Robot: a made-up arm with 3 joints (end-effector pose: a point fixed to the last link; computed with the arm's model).
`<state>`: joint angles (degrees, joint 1 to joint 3).
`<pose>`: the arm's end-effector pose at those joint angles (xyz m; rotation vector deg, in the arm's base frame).
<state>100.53 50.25 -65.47</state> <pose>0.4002 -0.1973 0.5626 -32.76 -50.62 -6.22</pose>
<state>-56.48 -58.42 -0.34</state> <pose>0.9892 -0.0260 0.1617 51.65 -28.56 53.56</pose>
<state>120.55 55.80 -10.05</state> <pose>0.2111 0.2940 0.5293 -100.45 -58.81 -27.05</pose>
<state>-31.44 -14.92 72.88</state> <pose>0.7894 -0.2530 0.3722 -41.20 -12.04 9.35</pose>
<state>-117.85 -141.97 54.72</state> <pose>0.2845 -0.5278 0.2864 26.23 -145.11 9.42</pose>
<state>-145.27 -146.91 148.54</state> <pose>-0.0336 -0.1061 -0.0860 -1.25 -80.22 -123.08</pose>
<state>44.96 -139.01 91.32</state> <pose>0.1555 0.4781 0.1461 -54.08 -61.37 143.32</pose>
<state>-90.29 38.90 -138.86</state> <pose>0.7717 0.2516 -0.0414 -124.75 19.92 44.15</pose>
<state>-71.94 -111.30 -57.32</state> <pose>0.5877 0.3875 0.4276 79.87 -16.46 128.29</pose>
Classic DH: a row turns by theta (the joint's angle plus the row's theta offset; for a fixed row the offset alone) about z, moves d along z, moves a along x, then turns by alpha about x. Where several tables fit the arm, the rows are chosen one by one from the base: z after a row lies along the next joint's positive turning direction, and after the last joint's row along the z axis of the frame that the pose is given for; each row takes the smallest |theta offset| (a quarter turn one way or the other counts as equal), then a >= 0, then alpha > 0; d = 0 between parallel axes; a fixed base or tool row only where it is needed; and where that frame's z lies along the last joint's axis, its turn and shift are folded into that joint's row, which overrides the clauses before.
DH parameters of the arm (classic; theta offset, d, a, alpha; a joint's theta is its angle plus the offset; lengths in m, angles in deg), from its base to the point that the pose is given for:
base (fixed): -90 0.06 0 90
joint 1: 0 -0.4 -0.01 90
joint 2: 0 -0.03 0.1 -90
joint 3: 0 -0.36 0.37 -90
tool (fixed): 90 0.05 0 0

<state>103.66 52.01 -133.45</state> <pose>0.7147 -0.2178 0.3198 27.70 -46.17 25.13</pose>
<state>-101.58 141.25 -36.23</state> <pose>-0.1487 0.1215 0.2058 51.84 85.30 -132.99</pose>
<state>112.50 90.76 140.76</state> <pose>0.6134 0.3432 0.2998 80.99 -24.96 99.17</pose>
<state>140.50 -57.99 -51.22</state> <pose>0.9052 -0.2361 0.1597 -80.89 63.47 -6.51</pose>
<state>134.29 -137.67 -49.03</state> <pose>0.3900 -0.5276 -0.1707 -37.84 144.25 -4.18</pose>
